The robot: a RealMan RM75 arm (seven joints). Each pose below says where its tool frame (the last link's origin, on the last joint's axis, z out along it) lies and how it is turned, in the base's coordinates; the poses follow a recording.
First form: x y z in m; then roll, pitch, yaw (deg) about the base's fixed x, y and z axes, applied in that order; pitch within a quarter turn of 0, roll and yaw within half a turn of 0.
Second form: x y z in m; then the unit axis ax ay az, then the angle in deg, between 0 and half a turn. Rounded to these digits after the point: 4 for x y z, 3 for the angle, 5 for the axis.
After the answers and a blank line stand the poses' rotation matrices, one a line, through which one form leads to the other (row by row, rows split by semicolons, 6 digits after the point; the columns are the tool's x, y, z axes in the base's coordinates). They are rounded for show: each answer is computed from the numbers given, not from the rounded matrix.
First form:
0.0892 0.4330 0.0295 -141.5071 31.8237 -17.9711
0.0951 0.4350 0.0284 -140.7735 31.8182 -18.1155
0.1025 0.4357 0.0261 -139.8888 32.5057 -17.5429
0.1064 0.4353 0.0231 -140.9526 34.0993 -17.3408
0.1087 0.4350 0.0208 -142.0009 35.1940 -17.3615
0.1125 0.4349 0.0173 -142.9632 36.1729 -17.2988
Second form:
0.0892 0.4330 0.0295 -0.94362 0.24702 0.22038 138.592
0.0951 0.4350 0.0284 -0.94315 0.25020 0.21879 137.869
0.1025 0.4357 0.0261 -0.94179 0.24965 0.22520 137.127
0.1064 0.4353 0.0231 -0.93801 0.24917 0.24094 138.105
0.1087 0.4350 0.0208 -0.93522 0.24907 0.25165 139.036
0.1125 0.4349 0.0173 -0.93279 0.24806 0.26146 139.911

0.808221 -0.553681 -0.200541; -0.262156 -0.643236 0.719389; -0.527307 -0.528853 -0.665028
0.807606 -0.557750 -0.191541; -0.264208 -0.632585 0.728032; -0.527226 -0.537356 -0.658241
0.804116 -0.560644 -0.197677; -0.254199 -0.624868 0.738189; -0.537384 -0.543340 -0.644981
0.790431 -0.568600 -0.227846; -0.246809 -0.636061 0.731103; -0.560629 -0.521652 -0.643098
0.779974 -0.573807 -0.249772; -0.243854 -0.646239 0.723126; -0.576347 -0.503112 -0.643974
0.770726 -0.576791 -0.270729; -0.240037 -0.656430 0.715180; -0.590224 -0.486223 -0.644378

